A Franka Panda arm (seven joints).
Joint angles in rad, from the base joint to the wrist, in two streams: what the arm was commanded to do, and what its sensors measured. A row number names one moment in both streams.
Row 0, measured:
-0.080, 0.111, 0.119, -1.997, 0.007, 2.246, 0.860
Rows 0 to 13, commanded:
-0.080, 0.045, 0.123, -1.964, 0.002, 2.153, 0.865
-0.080, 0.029, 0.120, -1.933, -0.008, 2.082, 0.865
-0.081, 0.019, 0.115, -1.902, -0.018, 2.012, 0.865
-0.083, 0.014, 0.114, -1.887, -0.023, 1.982, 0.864
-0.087, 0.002, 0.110, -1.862, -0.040, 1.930, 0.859
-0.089, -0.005, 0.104, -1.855, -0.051, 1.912, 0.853
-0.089, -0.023, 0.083, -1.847, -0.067, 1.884, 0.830
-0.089, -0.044, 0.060, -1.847, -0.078, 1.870, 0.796
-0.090, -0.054, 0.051, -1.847, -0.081, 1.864, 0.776
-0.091, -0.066, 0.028, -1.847, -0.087, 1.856, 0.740
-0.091, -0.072, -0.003, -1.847, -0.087, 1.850, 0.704
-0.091, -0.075, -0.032, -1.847, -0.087, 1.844, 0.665
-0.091, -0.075, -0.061, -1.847, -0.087, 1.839, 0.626
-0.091, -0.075, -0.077, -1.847, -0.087, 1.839, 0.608
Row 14, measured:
-0.089, -0.069, -0.009, -1.847, -0.074, 1.861, 0.707
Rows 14 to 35, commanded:
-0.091, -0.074, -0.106, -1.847, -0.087, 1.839, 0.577
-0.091, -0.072, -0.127, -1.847, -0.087, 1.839, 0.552
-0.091, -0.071, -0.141, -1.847, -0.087, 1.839, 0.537
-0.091, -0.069, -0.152, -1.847, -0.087, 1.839, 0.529
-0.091, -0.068, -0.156, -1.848, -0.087, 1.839, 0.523
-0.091, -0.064, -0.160, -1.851, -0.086, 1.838, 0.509
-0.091, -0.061, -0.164, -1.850, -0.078, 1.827, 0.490
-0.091, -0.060, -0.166, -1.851, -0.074, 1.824, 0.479
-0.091, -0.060, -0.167, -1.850, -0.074, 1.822, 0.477
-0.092, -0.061, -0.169, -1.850, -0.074, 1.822, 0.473
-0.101, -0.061, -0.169, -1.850, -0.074, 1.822, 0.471
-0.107, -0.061, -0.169, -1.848, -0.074, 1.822, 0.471
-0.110, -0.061, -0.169, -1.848, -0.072, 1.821, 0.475
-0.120, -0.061, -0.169, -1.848, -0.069, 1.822, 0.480
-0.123, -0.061, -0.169, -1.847, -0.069, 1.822, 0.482
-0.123, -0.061, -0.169, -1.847, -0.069, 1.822, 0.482
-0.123, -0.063, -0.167, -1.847, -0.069, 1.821, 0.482
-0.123, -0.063, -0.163, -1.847, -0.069, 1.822, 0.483
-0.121, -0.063, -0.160, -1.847, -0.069, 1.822, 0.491
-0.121, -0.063, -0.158, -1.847, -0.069, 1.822, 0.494
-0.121, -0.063, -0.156, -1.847, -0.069, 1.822, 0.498
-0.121, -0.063, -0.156, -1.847, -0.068, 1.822, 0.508
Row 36, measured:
-0.116, -0.055, -0.169, -1.855, -0.074, 1.848, 0.493
